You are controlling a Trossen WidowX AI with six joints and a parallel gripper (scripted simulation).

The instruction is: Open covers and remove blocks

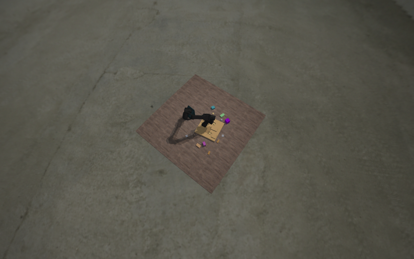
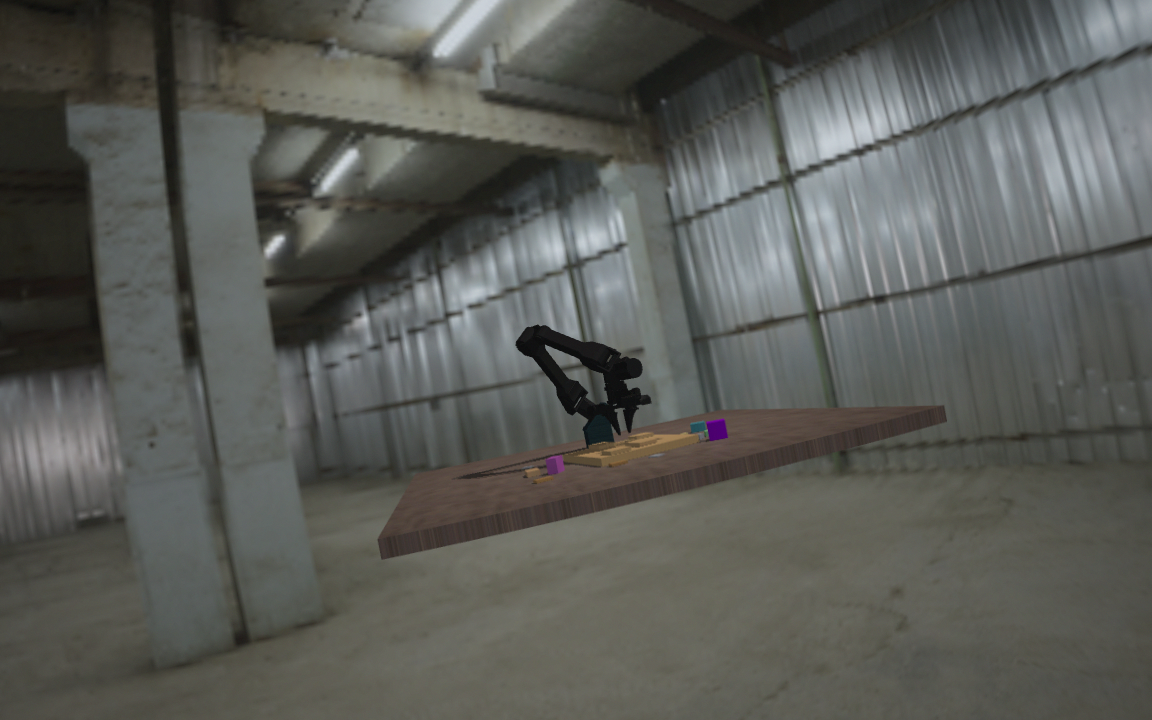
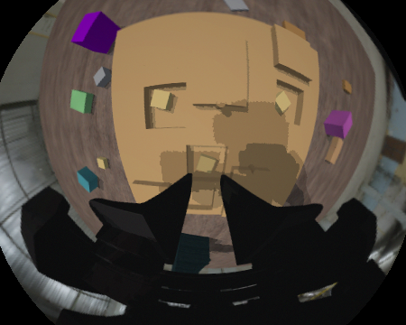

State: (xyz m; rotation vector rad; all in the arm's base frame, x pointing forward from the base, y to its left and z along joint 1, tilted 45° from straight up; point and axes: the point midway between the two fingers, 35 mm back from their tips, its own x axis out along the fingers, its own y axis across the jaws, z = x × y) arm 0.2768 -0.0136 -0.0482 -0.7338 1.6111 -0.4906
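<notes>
Right now the tan puzzle board is 50 mm ahead of my gripper tip and 30 mm below it. Also, from my gripper tip: purple cube (220 mm to the left, 180 mm ahead, 30 mm below); then magenta block (230 mm to the right, 150 mm ahead, 30 mm below); then green block (250 mm to the left, 70 mm ahead, 40 mm below).
</notes>
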